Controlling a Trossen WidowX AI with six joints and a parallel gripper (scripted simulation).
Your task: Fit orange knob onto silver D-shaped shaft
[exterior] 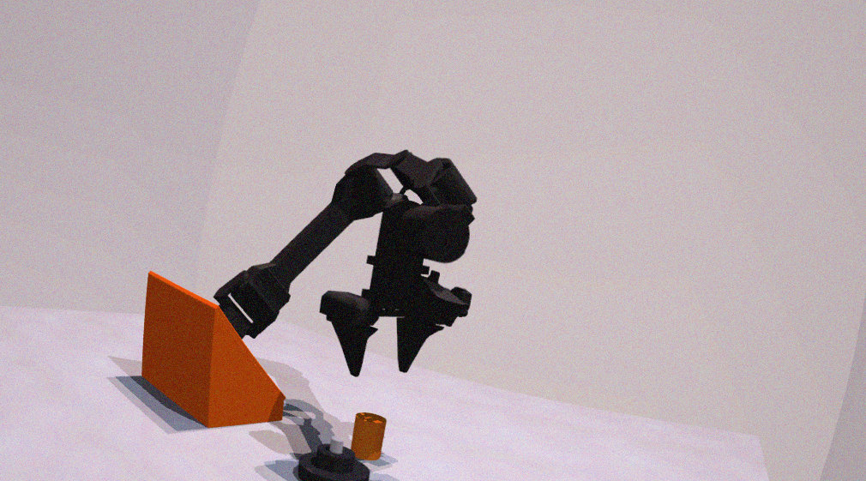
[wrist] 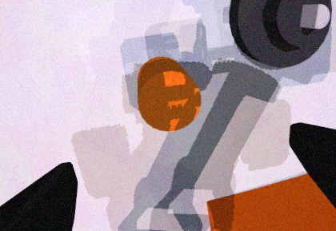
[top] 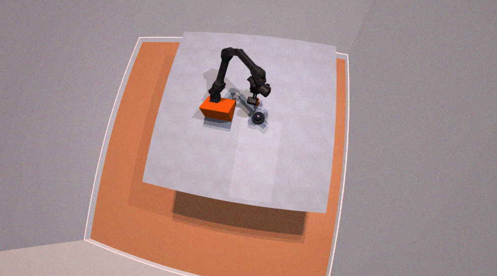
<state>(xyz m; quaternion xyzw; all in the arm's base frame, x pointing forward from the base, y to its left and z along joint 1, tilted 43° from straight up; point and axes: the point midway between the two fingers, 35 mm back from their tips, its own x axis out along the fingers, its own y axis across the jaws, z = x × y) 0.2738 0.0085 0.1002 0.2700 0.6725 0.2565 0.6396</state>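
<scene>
The orange knob lies 80 mm below my gripper tip. Also, from my gripper tip: round pedestal 110 mm to the right, 90 mm below, 40 mm ahead.
</scene>
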